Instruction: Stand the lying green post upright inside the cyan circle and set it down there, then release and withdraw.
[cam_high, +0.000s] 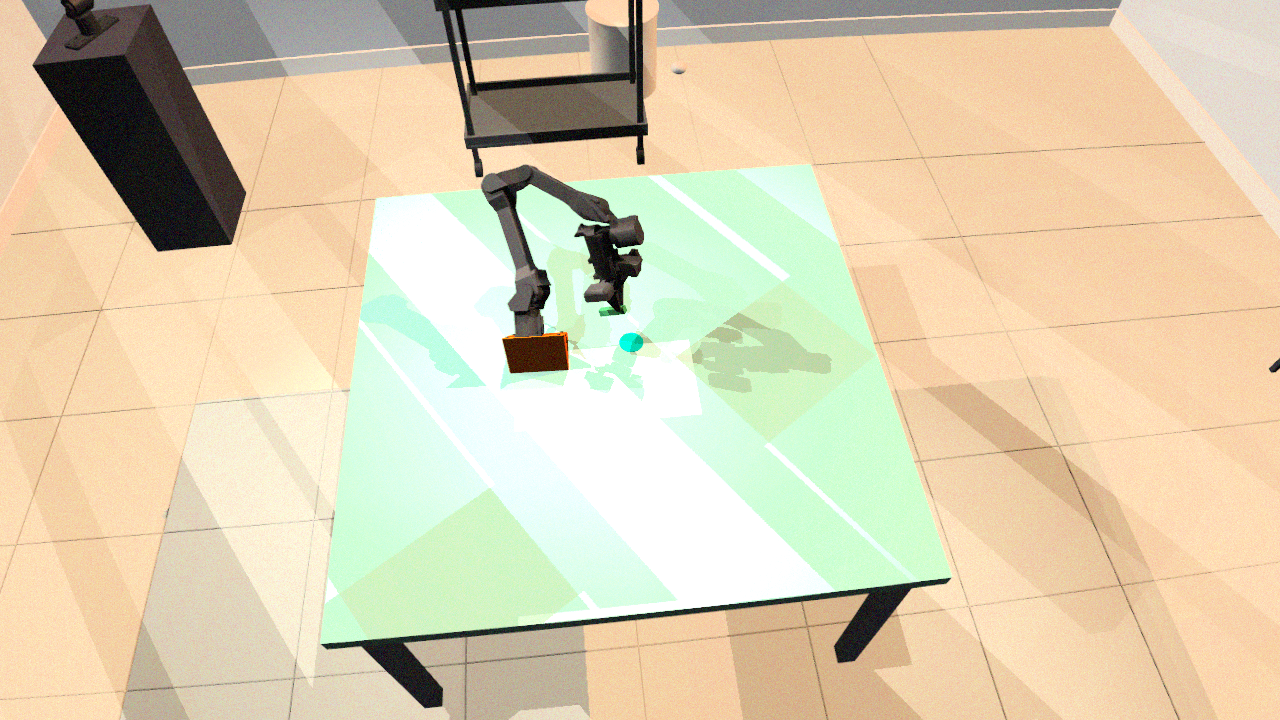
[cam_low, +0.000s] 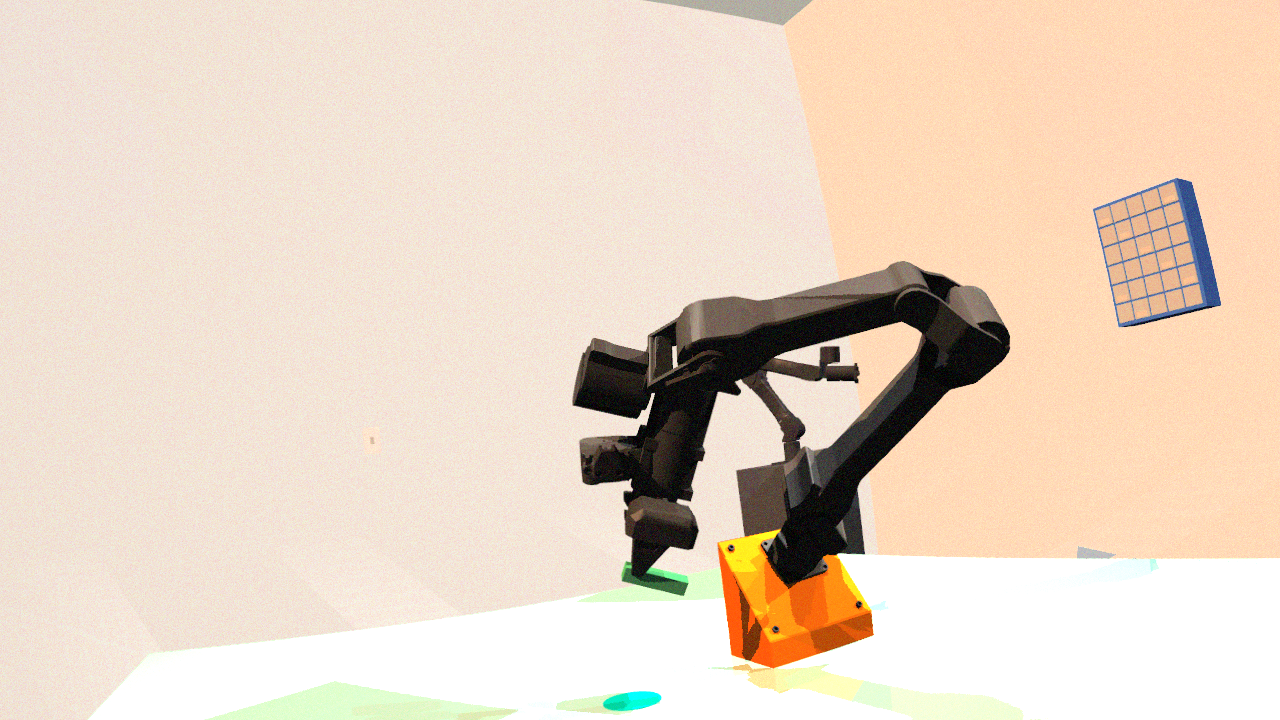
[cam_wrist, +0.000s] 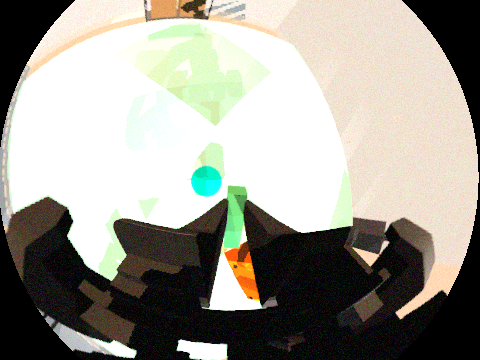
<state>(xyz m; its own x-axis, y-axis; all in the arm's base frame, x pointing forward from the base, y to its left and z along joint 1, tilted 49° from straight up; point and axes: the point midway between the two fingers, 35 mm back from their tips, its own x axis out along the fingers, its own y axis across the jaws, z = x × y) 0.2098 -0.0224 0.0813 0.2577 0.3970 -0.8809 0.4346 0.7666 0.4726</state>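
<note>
My gripper tip is now 2 cm short of the cyan circle and 13 cm above it. Also, from my gripper tip: green post: 2 cm behind, 1 cm to the left, 1 cm below.
</note>
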